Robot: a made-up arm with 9 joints. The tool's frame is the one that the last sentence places.
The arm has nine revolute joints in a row. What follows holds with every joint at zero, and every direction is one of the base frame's.
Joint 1 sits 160 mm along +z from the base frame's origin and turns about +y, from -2.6 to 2.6 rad.
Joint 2 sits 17 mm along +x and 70 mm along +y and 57 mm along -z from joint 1 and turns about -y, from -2.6 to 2.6 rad.
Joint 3 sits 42 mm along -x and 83 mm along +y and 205 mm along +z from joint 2 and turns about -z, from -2.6 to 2.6 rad.
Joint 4 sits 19 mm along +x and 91 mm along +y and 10 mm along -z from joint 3 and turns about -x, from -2.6 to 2.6 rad.
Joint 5 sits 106 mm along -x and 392 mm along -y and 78 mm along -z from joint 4 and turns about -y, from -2.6 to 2.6 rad.
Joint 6 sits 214 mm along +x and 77 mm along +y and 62 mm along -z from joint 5 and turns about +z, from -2.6 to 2.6 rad.
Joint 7 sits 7 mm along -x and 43 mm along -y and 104 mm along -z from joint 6 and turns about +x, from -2.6 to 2.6 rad.
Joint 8 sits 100 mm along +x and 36 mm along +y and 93 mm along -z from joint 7 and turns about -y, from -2.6 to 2.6 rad.
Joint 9 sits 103 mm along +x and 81 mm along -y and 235 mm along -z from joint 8 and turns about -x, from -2.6 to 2.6 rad.
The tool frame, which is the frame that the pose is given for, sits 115 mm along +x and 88 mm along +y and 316 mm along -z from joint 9; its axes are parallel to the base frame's.
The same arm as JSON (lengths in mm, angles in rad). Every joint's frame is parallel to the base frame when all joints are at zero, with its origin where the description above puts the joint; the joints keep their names.
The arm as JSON. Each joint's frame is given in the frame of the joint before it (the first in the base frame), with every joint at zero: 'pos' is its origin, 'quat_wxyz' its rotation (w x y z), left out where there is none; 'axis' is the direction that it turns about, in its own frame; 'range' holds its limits. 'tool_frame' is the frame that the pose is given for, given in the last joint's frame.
{"length_unit": "mm", "angle_unit": "rad", "joints": [
  {"joint": "joint 1", "pos": [0.0, 0.0, 160.0], "axis": "+y", "range": [-2.6, 2.6]},
  {"joint": "joint 2", "pos": [17.0, 70.0, -57.0], "axis": "-y", "range": [-2.6, 2.6]},
  {"joint": "joint 3", "pos": [-42.0, 83.0, 205.0], "axis": "-z", "range": [-2.6, 2.6]},
  {"joint": "joint 4", "pos": [19.0, 91.0, -10.0], "axis": "-x", "range": [-2.6, 2.6]},
  {"joint": "joint 5", "pos": [-106.0, -392.0, -78.0], "axis": "-y", "range": [-2.6, 2.6]},
  {"joint": "joint 6", "pos": [214.0, 77.0, -62.0], "axis": "+z", "range": [-2.6, 2.6]},
  {"joint": "joint 7", "pos": [-7.0, -43.0, -104.0], "axis": "+x", "range": [-2.6, 2.6]},
  {"joint": "joint 8", "pos": [100.0, 36.0, -93.0], "axis": "-y", "range": [-2.6, 2.6]},
  {"joint": "joint 9", "pos": [103.0, -81.0, -235.0], "axis": "-x", "range": [-2.6, 2.6]}
], "tool_frame": {"pos": [115.0, 88.0, -316.0]}}

